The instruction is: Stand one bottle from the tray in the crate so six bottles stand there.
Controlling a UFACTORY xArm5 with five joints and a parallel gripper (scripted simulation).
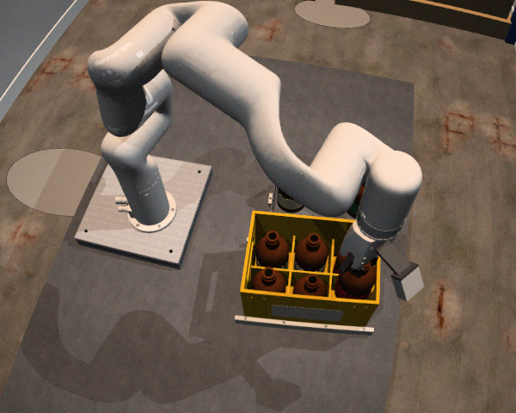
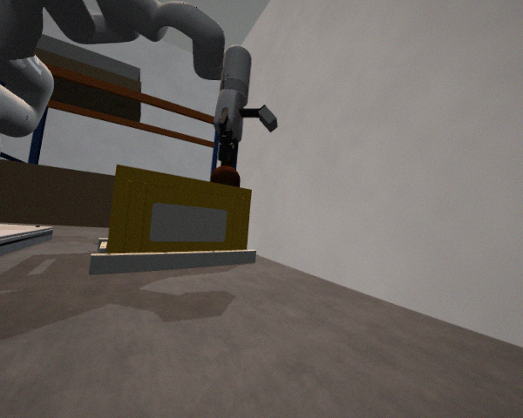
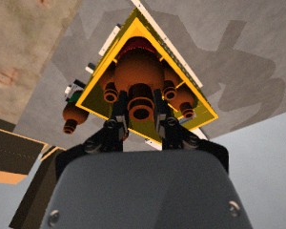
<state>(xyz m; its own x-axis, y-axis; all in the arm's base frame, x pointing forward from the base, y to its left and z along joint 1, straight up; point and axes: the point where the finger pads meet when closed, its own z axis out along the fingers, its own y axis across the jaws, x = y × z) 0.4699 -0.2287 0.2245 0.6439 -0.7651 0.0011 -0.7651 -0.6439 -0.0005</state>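
The yellow crate lies 170 mm below my hand, 80 mm behind it and 50 mm to the left of it. From my hand the other things lie so: tray (280 mm to the left, 250 mm below, 40 mm behind).
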